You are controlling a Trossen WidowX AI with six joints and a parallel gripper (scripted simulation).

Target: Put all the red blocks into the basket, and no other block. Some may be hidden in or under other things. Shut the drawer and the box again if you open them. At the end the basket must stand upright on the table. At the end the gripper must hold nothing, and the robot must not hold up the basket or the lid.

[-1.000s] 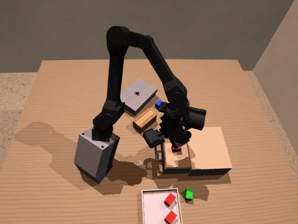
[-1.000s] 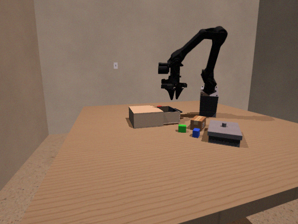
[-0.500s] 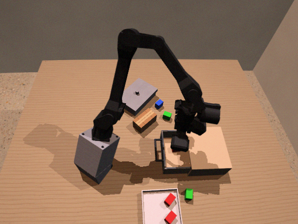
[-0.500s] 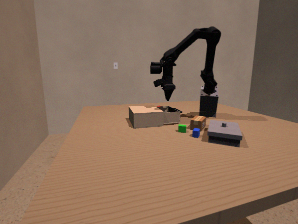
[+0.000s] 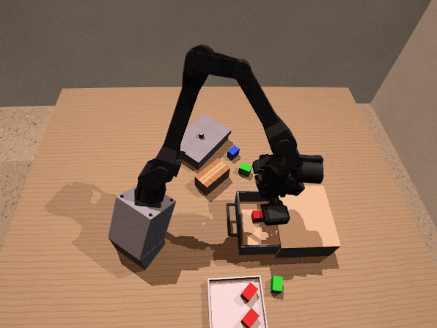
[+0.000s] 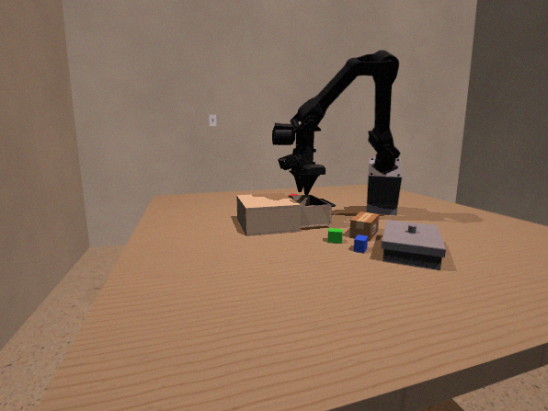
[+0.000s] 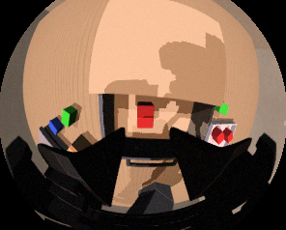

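The drawer is 10 mm behind my hand, 20 mm to the right of it and 100 mm below it. The rest, counted from my hand: tan drawer cabinet 70 mm ahead, 30 mm to the right, 100 mm below; then blue block 50 mm behind, 260 mm to the left, 120 mm below; then brown crate 130 mm behind, 160 mm to the left, 100 mm below.
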